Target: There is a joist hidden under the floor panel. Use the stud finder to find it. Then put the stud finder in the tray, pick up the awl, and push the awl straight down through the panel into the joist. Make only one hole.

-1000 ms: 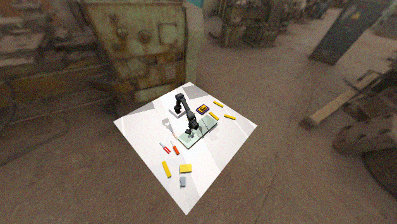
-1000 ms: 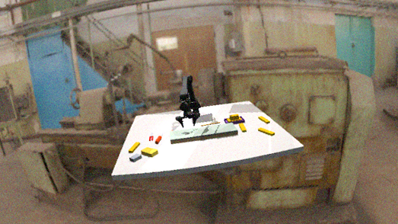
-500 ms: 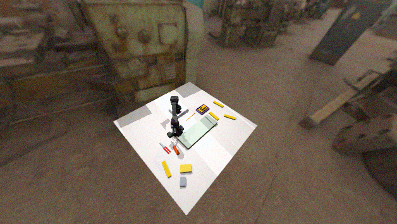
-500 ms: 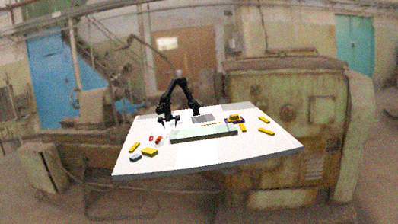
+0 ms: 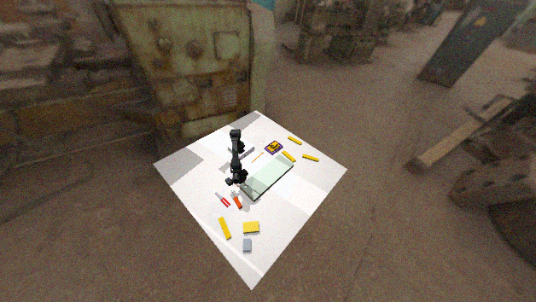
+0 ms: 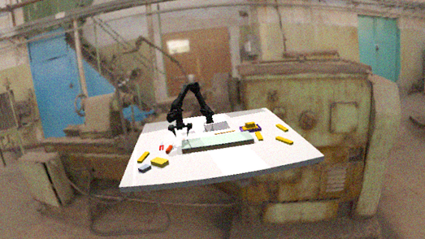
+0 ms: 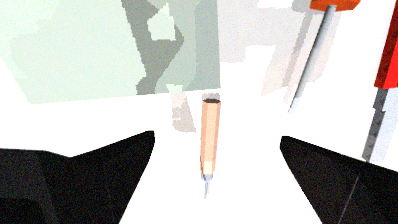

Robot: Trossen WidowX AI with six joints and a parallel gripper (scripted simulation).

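Now: gripper tip 6 cm past the awl and 4 cm above it. Also, from my gripper tip: yellow block (35 cm ahead, 13 cm to the right, 4 cm below); thin pencil-like stick (14 cm behind, 34 cm to the left, 5 cm below); grey block (43 cm ahead, 22 cm to the right, 4 cm below).
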